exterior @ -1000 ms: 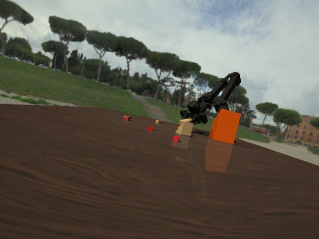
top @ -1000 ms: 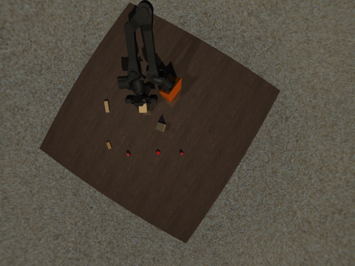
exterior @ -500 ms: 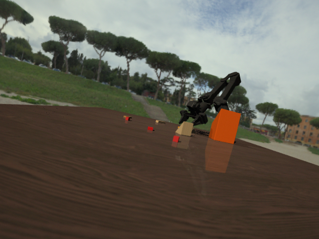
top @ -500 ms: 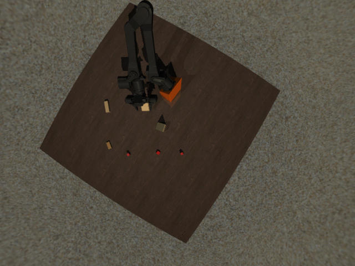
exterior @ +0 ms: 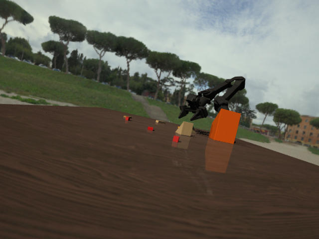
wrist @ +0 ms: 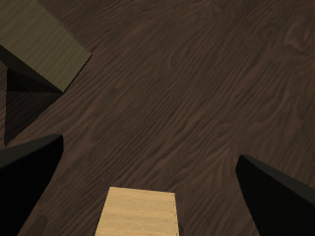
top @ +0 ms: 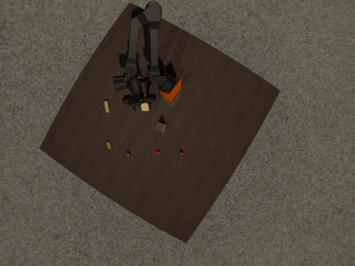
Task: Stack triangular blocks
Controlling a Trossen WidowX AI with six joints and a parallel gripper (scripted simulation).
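Now: the tan triangular block 150 mm to the left of my gripper tip, 50 mm below it and 40 mm ahead of it.
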